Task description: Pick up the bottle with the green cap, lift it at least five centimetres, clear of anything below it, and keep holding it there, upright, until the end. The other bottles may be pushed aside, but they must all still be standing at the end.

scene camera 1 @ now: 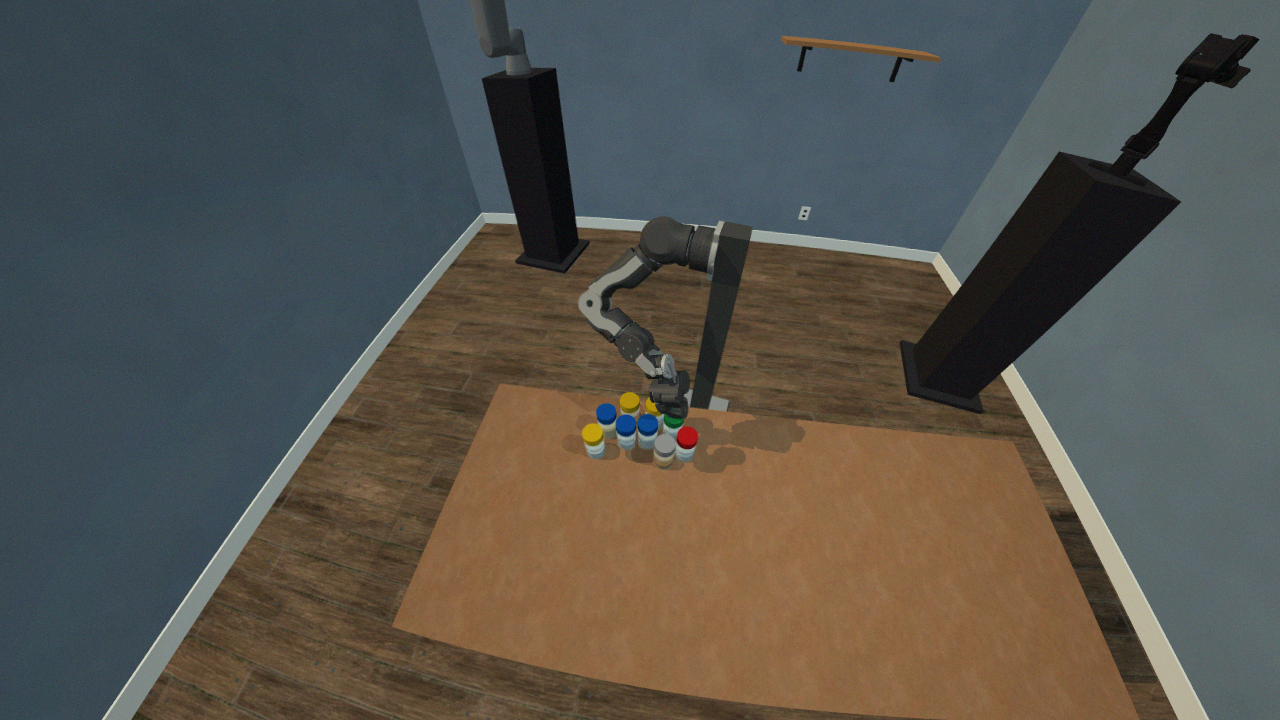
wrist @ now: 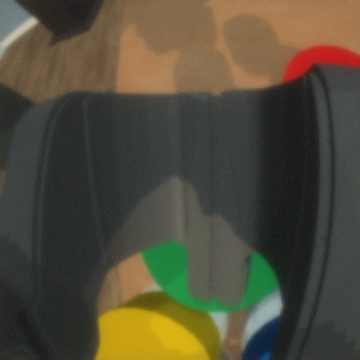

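Labels:
Both scene camera 1 and the wrist view show my gripper. On my gripper, (wrist: 99,176) and (scene camera 1: 682,403) are the same spot.

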